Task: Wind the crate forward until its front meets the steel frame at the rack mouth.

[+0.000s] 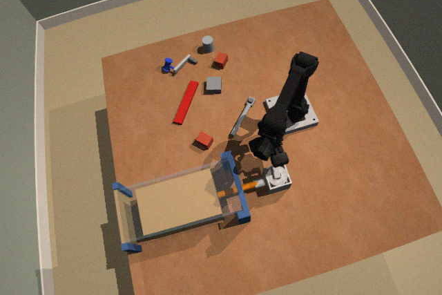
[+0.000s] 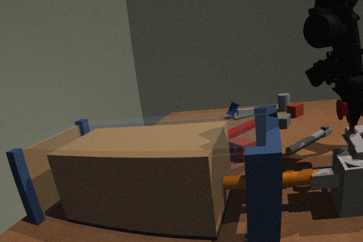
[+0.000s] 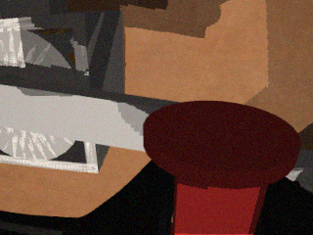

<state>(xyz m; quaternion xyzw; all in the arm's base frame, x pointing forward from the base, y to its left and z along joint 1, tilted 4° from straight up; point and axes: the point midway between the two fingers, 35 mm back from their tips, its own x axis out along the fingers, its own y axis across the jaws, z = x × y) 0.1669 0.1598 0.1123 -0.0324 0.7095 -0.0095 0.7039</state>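
The winch handle is 40 mm to the left of my gripper tip and 10 mm below it. Round my gripper tip: red knob 20 mm above; then grey winch 90 mm to the left, 80 mm below, 10 mm behind; then blue frame 170 mm ahead, 100 mm to the left, 10 mm below.
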